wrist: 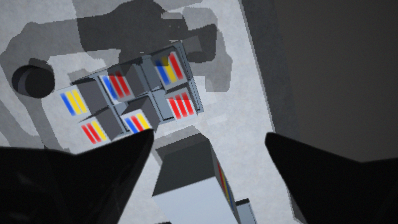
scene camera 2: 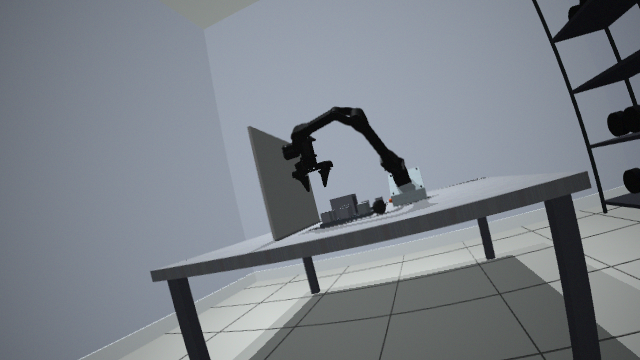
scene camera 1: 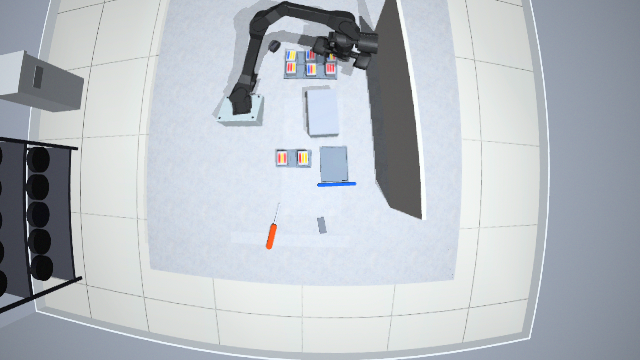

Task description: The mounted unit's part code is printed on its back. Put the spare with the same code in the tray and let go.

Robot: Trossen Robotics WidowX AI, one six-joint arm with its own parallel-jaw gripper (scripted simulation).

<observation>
gripper: wrist 210, 135; scene camera 2; scene camera 1
same spot on gripper: (scene camera 2: 303, 179) = (scene camera 1: 356, 59)
</observation>
